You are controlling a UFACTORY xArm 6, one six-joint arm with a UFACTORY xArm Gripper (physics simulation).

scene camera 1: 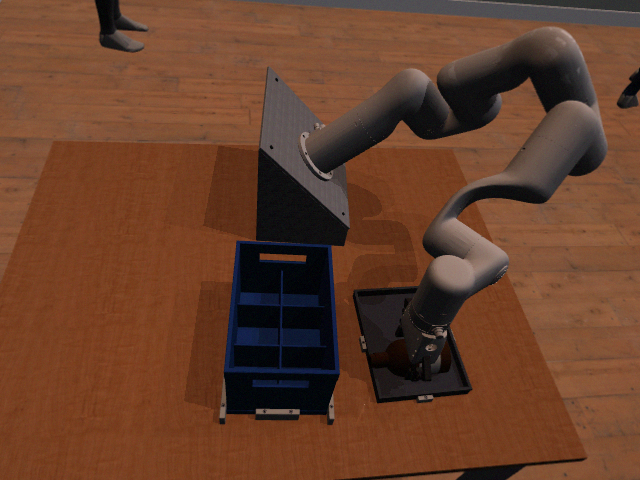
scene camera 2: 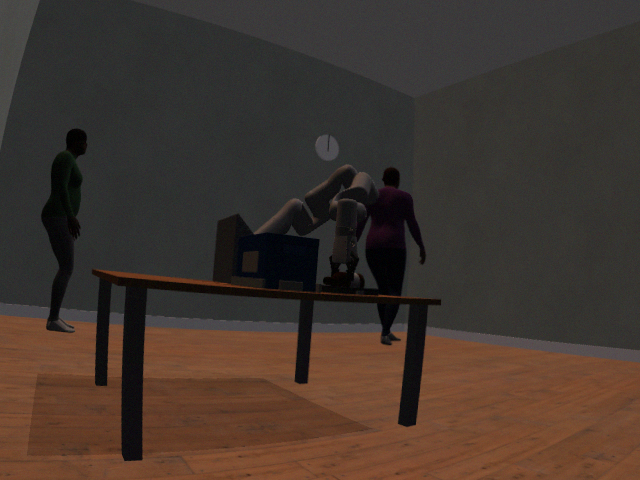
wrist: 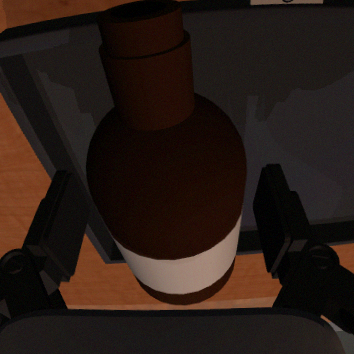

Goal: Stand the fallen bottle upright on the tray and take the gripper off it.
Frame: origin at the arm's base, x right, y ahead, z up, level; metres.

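Where they show: gripper, between the fingertips: point(scene camera 1: 407, 356) point(scene camera 2: 341, 280) point(wrist: 168, 187); arm's base, origin of its link: point(scene camera 1: 314, 157).
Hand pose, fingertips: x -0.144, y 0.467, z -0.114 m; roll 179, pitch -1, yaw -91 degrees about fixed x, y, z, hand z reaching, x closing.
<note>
Things, the pixels of their top centre, and the offset from my fingertips. "*": a spot on its surface instead.
- brown bottle, centre of its top: point(wrist: 169, 247) point(scene camera 1: 411, 348) point(scene camera 2: 342, 271) dx -0.001, dy +0.000, dz +0.031 m
- black tray, a spot on its surface: point(wrist: 300, 65) * dx +0.038, dy -0.070, dz -0.043 m
- blue divided crate, centre of its top: point(scene camera 1: 283, 301) point(scene camera 2: 276, 238) dx +0.250, dy -0.059, dz +0.127 m
The brown bottle point(scene camera 1: 395, 356) point(scene camera 2: 338, 280) point(wrist: 170, 175) with a white label lies on its side in the black tray point(scene camera 1: 373, 315) point(wrist: 300, 65). Its neck points toward the crate in scene camera 1. My gripper point(scene camera 1: 410, 352) point(scene camera 2: 342, 272) point(wrist: 168, 187) is open and low over the bottle. In the wrist view its two fingers stand on either side of the bottle's body, with a gap at each side. The arm hides part of the bottle in scene camera 1.
A blue divided crate point(scene camera 1: 237, 392) point(scene camera 2: 289, 263) stands beside the tray, with small light blocks point(scene camera 1: 277, 413) at its foot. The grey wedge base point(scene camera 1: 289, 211) point(scene camera 2: 225, 248) of the arm stands behind the crate. Two people point(scene camera 2: 64, 180) point(scene camera 2: 390, 217) stand beyond the table.
</note>
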